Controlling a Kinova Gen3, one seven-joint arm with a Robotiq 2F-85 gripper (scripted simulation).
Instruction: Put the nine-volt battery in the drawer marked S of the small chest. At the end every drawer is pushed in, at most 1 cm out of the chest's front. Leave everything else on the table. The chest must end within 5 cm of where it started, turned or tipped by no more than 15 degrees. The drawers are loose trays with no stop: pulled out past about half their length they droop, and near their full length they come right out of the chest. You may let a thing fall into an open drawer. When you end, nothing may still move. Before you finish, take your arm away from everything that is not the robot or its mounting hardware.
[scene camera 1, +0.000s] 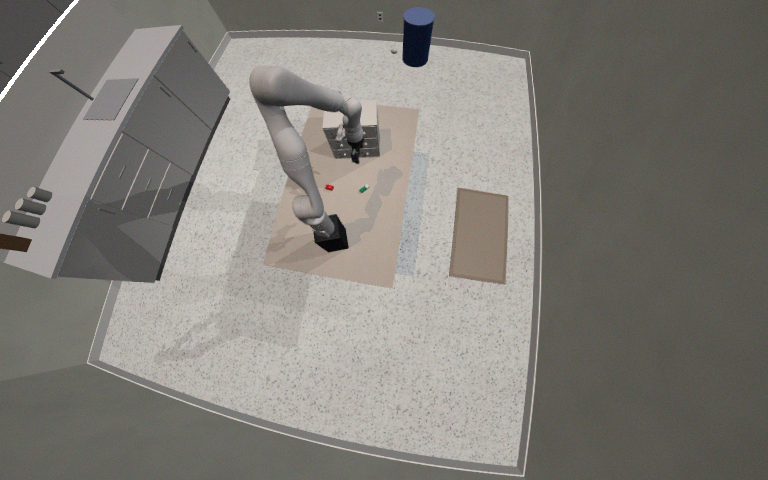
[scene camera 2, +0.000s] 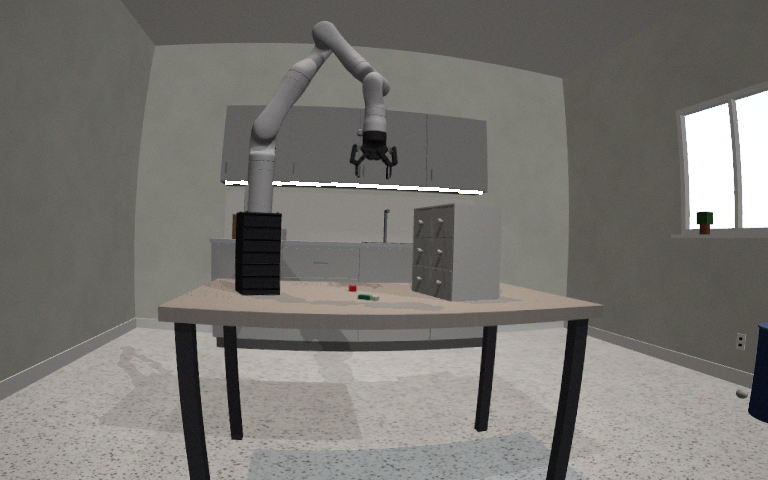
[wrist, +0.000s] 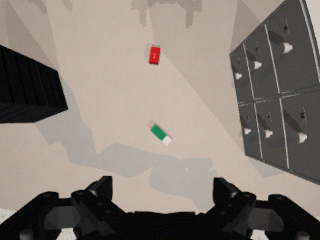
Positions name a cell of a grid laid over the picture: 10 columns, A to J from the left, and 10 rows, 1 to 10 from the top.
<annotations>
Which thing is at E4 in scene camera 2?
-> The gripper.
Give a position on a small grey chest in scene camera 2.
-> G6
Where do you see a small grey chest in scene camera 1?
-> At E3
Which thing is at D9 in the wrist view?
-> The gripper.
</annotations>
